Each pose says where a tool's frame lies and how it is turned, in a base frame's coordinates. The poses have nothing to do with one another.
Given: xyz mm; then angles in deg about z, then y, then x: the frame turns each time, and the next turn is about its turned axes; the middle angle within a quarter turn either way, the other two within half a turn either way.
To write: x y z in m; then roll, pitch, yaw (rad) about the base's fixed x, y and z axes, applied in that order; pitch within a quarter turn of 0, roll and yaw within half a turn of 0. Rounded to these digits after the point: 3 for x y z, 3 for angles.
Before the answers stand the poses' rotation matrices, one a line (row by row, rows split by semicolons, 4 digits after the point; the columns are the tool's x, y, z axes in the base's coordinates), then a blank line. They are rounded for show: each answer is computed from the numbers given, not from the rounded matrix.
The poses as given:
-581, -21, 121, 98.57, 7.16, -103.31
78, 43, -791, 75.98, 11.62, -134.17
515, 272, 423, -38.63, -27.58, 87.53
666, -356, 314, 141.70, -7.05, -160.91
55, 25, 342, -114.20, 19.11, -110.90
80, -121, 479, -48.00, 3.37, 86.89
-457, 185, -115, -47.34, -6.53, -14.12
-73, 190, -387, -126.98, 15.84, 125.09
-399, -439, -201, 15.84, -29.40, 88.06
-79, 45, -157, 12.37, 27.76, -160.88
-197, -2, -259, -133.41, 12.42, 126.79
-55, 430, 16, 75.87, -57.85, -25.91
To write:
-0.1479 0.2457 -0.9580; 0.9811 -0.0856 -0.1734; -0.1246 -0.9656 -0.2284
0.2373 0.6410 -0.7299; 0.9503 -0.3090 0.0376; -0.2014 -0.7026 -0.6825
0.6924 -0.3344 -0.6393; -0.5533 0.3224 -0.7680; 0.4630 0.8855 0.0382
-0.7788 0.5542 -0.2937; 0.6151 0.7665 -0.1848; 0.1227 -0.3246 -0.9379
-0.3873 -0.2000 0.9000; -0.8619 0.4252 -0.2764; -0.3274 -0.8827 -0.3371
0.6680 0.0796 -0.7399; -0.7419 -0.0073 -0.6705; -0.0588 0.9968 0.0542
0.6733 0.7320 0.1047; -0.7306 0.6368 0.2464; 0.1137 -0.2424 0.9635
-0.5787 -0.5936 -0.5593; -0.7685 0.1674 0.6176; -0.2730 0.7872 -0.5530
0.8381 -0.4812 0.2568; 0.2378 -0.1013 -0.9660; 0.4909 0.8707 0.0295
0.8644 0.0534 -0.5000; 0.1896 -0.9556 0.2257; -0.4658 -0.2898 -0.8361
-0.6711 -0.5534 -0.4933; -0.7095 0.2864 0.6439; -0.2151 0.7821 -0.5849
0.1299 -0.7820 -0.6097; 0.5160 0.5783 -0.6318; 0.8467 -0.2325 0.4786

-0.581, -0.021, 0.121, -1.803, 0.125, 1.720
0.078, 0.043, -0.791, -2.342, 0.203, 1.326
0.515, 0.272, 0.423, 1.528, -0.481, -0.674
0.666, -0.356, 0.314, -2.808, -0.123, 2.473
0.055, 0.025, 0.342, -1.936, 0.334, -1.993
0.080, -0.121, 0.479, 1.517, 0.059, -0.838
-0.457, 0.185, -0.115, -0.246, -0.114, -0.826
-0.073, 0.190, -0.387, 2.183, 0.276, -2.216
-0.399, -0.439, -0.201, 1.537, -0.513, 0.276
-0.079, 0.045, -0.157, -2.808, 0.485, 0.216
-0.197, -0.002, -0.259, 2.213, 0.217, -2.328
-0.055, 0.430, 0.016, -0.452, -1.010, 1.324

